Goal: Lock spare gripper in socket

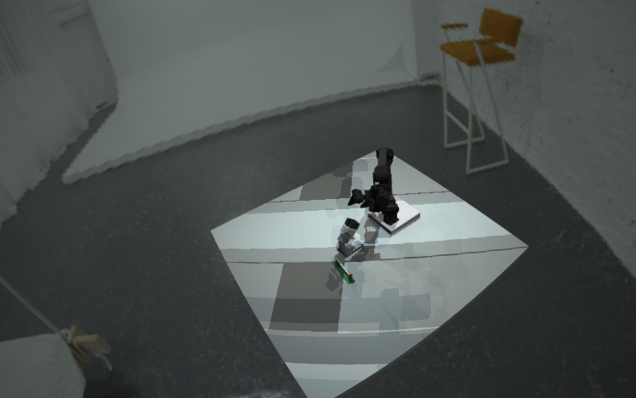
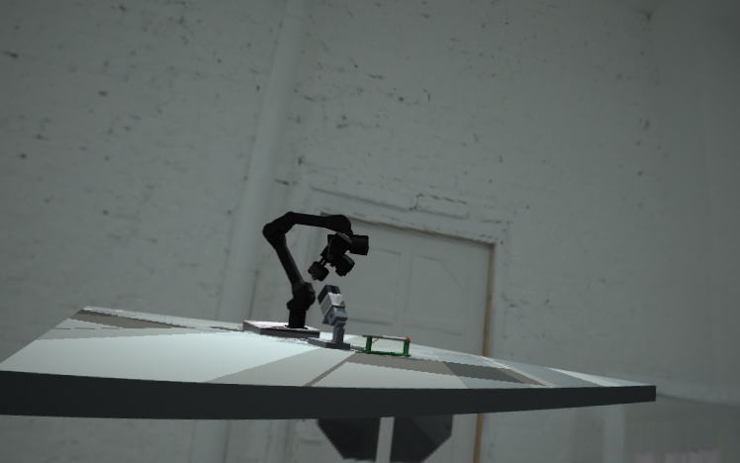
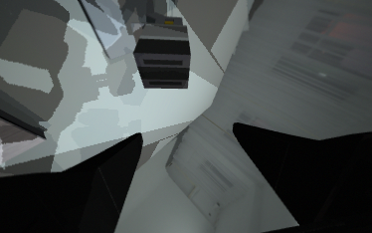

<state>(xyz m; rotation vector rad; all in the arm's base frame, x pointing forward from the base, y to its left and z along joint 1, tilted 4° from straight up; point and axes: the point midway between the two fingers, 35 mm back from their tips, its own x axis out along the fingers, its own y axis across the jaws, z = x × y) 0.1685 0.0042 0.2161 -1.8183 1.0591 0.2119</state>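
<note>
The green cradle lies 18 cm ahead of my gripper tip, 15 cm to the left of it and 20 cm below it. Also, from my gripper tip: spare gripper 6 cm ahead, 2 cm to the left, 10 cm below; then grey mount stand 9 cm ahead, 3 cm to the left, 17 cm below.
</note>
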